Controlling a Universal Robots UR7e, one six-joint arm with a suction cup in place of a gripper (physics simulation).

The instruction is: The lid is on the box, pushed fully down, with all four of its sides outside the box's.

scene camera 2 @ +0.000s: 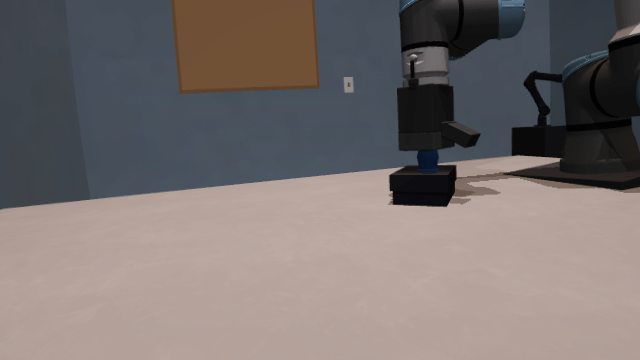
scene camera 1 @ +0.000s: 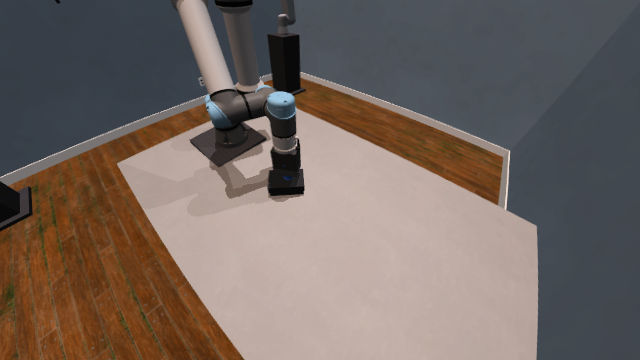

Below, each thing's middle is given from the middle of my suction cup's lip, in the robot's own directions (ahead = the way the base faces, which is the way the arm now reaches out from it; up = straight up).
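From my suction cup: black lid (scene camera 2: 408, 178), 3 cm below, 1 cm to the right of it; black box (scene camera 2: 440, 199), 4 cm below, 1 cm to the right.
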